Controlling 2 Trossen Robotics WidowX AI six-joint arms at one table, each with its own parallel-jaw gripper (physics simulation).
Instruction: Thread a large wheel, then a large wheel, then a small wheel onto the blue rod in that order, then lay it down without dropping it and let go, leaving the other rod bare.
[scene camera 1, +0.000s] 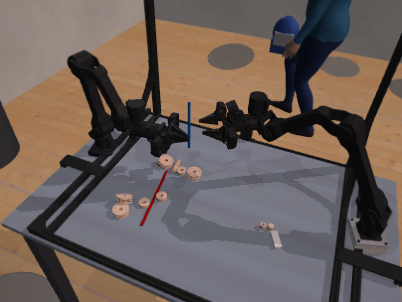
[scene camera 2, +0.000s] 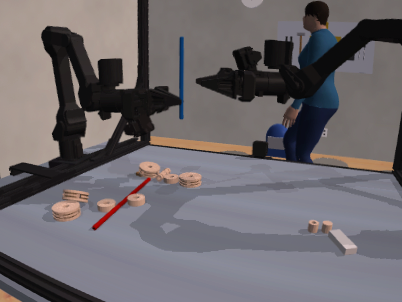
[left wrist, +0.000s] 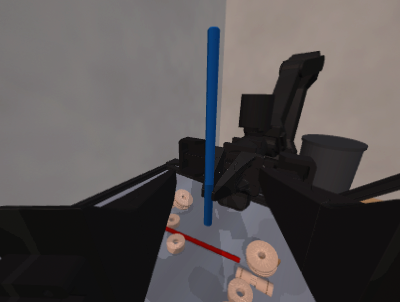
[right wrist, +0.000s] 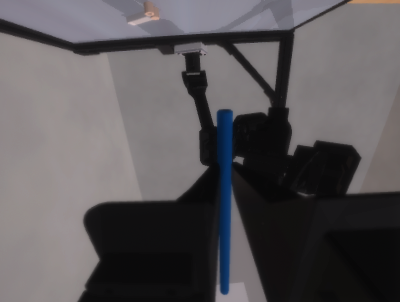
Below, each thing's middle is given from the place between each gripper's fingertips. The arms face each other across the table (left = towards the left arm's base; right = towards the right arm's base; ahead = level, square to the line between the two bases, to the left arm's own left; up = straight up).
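There's a blue rod (right wrist: 224, 116), and my right gripper is 5 cm below it. Going from my left hand instead, the rod is 1 cm above, 3 cm ahead and 3 cm to the right.
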